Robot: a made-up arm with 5 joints.
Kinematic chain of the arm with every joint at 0, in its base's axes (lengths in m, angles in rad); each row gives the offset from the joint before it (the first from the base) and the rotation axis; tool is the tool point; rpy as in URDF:
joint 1: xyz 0 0 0.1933 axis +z
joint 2: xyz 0 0 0 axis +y
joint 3: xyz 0.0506 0 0.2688 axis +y
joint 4: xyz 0.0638 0 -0.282 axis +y
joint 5: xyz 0.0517 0 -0.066 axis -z
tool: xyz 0 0 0 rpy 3.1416 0 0
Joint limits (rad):
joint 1: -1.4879..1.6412
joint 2: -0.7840..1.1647
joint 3: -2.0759..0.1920
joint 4: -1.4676..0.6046
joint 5: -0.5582..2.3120
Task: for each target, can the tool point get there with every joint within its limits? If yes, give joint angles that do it. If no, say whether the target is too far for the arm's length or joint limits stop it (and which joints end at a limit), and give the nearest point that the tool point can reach.
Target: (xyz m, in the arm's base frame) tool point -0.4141 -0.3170 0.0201
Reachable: no: joint limits stop it (at a limit: joint 1) | nearest point 0.0233 -0.2807 0.0201 | short by 0.439 m
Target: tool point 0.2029 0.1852 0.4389
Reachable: yes | joints 0.7399 -0.2692 -0.7042 -1.1584 -0.1040
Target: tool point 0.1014 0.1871 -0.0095
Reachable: yes | joints 1.0742 0.7139 -0.4726 0.3754 0.7502
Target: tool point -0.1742 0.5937 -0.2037
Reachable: no: too far | nearest point -0.0344 0.4874 -0.0469 | short by 0.235 m
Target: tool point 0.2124 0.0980 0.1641
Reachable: yes | joints 0.4324 -0.0888 -0.1872 -0.0285 1.6982
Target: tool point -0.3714 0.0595 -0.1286
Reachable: no: joint limits stop it (at a limit: joint 1, joint 2) | nearest point -0.0075 0.1065 -0.0838 | short by 0.370 m
